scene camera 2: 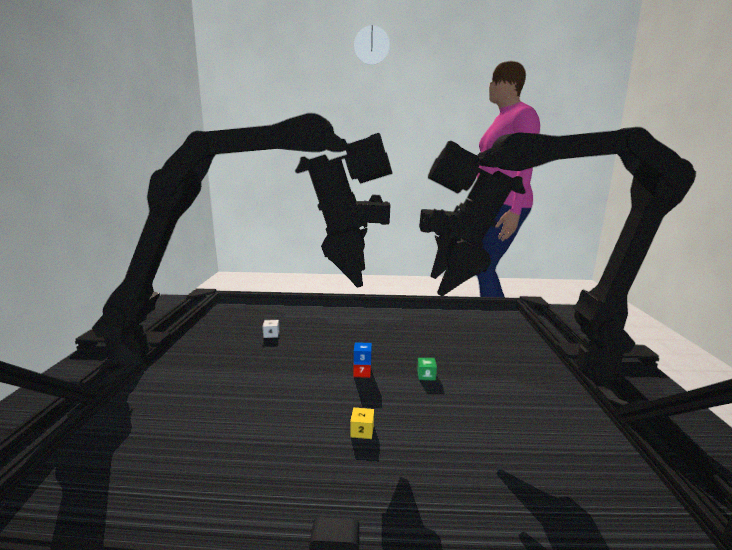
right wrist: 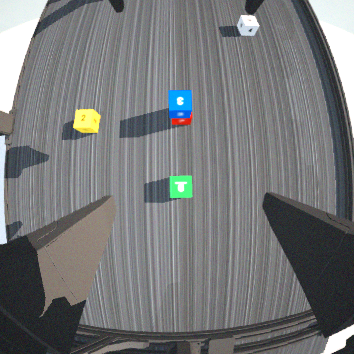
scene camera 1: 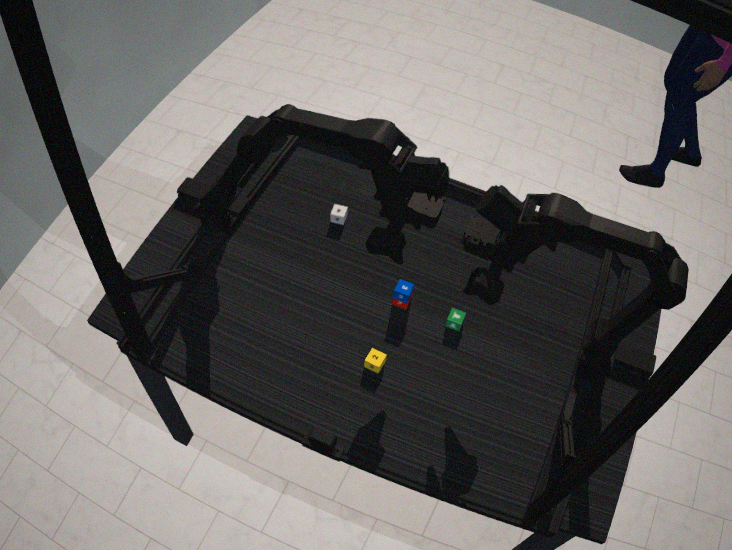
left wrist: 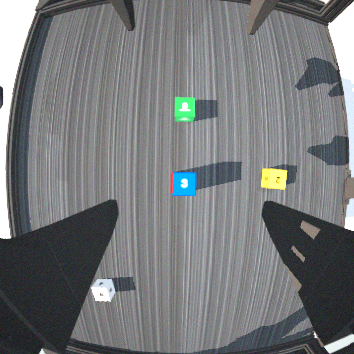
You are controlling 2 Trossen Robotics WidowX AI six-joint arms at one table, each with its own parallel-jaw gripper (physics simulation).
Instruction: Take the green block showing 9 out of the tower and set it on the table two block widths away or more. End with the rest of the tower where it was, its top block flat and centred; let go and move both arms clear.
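Seen in the pictures: left gripper, fingertip midpoint: [scene camera 2: 361, 278] [right wrist: 185, 6] [scene camera 1: 409, 246] [left wrist: 191, 208]; right gripper, fingertip midpoint: [scene camera 2: 435, 285] [right wrist: 191, 201] [scene camera 1: 472, 274] [left wrist: 190, 27]; left arm's base, link origin: [scene camera 2: 128, 355] [scene camera 1: 215, 224]; right arm's base, link origin: [scene camera 2: 597, 370] [right wrist: 182, 351] [scene camera 1: 591, 370].
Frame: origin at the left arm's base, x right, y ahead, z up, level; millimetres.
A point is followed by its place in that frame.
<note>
The green block [scene camera 1: 455, 319] {x 10, y 590, z 10 mm} [scene camera 2: 426, 369] {x 17, y 587, z 4 mm} [left wrist: 185, 109] {x 3, y 584, z 10 mm} [right wrist: 181, 186] {x -1, y 590, z 10 mm} lies flat on the table, roughly two block widths from the tower. In the tower, the blue block showing 3 [scene camera 1: 404, 289] {x 5, y 469, z 38 mm} [scene camera 2: 362, 353] {x 16, y 467, z 33 mm} [left wrist: 184, 184] {x 2, y 466, z 38 mm} [right wrist: 180, 101] {x 0, y 470, z 38 mm} sits flat and about centred on the red block showing 7 [scene camera 1: 401, 303] {x 14, y 470, z -3 mm} [scene camera 2: 362, 371] {x 13, y 467, z -7 mm} [right wrist: 182, 120] {x -5, y 482, z -3 mm}. My left gripper [scene camera 2: 359, 277] {x 1, y 463, z 174 mm} [left wrist: 191, 208] {x 1, y 463, z 174 mm} is open and empty, high above the table and clear of the tower. My right gripper [scene camera 2: 438, 285] {x 0, y 596, z 163 mm} [right wrist: 191, 201] {x 0, y 596, z 163 mm} is open and empty, high up and clear of the blocks.
A yellow block showing 2 [scene camera 1: 375, 360] {x 168, y 477, z 9 mm} [scene camera 2: 361, 423] {x 178, y 474, z 7 mm} [left wrist: 274, 179] {x 156, y 473, z 10 mm} [right wrist: 87, 121] {x 152, y 482, z 10 mm} lies nearer scene camera 2 than the tower. A white block [scene camera 1: 338, 214] {x -141, y 251, z 9 mm} [scene camera 2: 270, 328] {x -137, y 251, z 4 mm} [left wrist: 103, 290] {x -145, y 257, z 10 mm} [right wrist: 248, 25] {x -148, y 264, z 8 mm} lies at the back left. A person [scene camera 2: 510, 130] stands behind the table.
</note>
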